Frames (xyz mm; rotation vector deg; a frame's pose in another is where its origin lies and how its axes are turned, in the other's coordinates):
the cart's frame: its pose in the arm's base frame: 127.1 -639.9 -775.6 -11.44 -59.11 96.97
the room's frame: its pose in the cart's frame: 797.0 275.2 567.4 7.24 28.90 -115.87
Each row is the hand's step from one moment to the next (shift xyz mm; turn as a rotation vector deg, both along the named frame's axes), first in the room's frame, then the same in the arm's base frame.
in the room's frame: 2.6 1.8 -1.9 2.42 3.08 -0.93
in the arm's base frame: 3.3 1.7 -0.3 2.94 2.56 1.01
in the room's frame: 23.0 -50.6 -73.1 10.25 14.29 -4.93
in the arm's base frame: 37.8 -24.5 -80.0 12.91 12.30 3.93
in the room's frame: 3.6 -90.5 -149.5 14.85 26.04 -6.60
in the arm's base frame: 37.8 -28.2 -168.3 19.19 22.45 8.37
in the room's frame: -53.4 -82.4 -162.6 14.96 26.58 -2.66
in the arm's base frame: -11.1 -2.9 -189.6 18.16 21.48 12.09
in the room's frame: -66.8 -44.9 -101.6 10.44 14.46 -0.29
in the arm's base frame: -37.7 11.9 -123.4 11.71 10.73 8.13
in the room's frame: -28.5 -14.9 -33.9 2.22 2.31 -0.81
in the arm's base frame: -18.4 5.5 -42.6 2.62 1.86 0.75
